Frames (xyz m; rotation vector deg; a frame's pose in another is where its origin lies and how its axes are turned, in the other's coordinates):
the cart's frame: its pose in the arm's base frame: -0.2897 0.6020 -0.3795 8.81 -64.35 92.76
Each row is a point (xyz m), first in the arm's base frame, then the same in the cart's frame.
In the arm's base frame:
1: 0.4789 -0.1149 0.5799
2: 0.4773 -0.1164 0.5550
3: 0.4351 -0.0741 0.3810
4: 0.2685 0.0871 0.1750
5: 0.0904 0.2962 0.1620
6: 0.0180 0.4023 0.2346
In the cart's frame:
1: -0.2059 -1.2201 0.7029
2: -0.2216 -1.2045 0.6912
3: -0.2824 -1.0673 0.5848
4: -0.2325 -0.8036 0.4293
5: -0.0272 -0.6394 0.3488
6: 0.1184 -0.6165 0.3430

